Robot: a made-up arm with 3 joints. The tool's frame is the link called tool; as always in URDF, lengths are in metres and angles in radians.
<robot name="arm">
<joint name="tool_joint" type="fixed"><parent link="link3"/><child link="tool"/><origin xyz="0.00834 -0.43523 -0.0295" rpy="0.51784 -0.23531 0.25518"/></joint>
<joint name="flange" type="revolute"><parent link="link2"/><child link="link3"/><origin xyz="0.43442 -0.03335 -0.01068" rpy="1.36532 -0.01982 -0.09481"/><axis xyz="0 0 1"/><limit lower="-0.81" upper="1.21"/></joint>
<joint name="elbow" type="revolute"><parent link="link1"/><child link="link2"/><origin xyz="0.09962 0.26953 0.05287" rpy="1.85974 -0.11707 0.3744"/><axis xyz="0 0 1"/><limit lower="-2.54" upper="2.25"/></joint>
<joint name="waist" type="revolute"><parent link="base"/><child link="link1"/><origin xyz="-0.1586 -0.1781 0.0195" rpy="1.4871 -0.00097 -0.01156"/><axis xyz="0 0 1"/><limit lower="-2.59" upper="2.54"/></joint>
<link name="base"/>
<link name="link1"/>
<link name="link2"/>
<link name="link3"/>
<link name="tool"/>
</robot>
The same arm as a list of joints. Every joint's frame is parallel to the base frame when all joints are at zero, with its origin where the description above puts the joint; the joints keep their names.
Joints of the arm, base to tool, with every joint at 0 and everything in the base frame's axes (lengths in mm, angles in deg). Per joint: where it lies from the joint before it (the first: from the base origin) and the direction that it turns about. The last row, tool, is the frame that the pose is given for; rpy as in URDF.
waist: axis -0.0116 -0.996432 0.083603 offset -158.6 -178.1 19.5
elbow: axis 0.384791 0.203995 -0.900179 offset 99 -31.3 273.1
flange: axis 0 1 0 offset 397.2 -11.7 179
tool: offset -155.2 -29.5 406.7 rpy -62.06 -7.16 13.59
Joint limits (deg, base to tool): -148.4..145.53 -145.53..128.92 -46.41..69.33

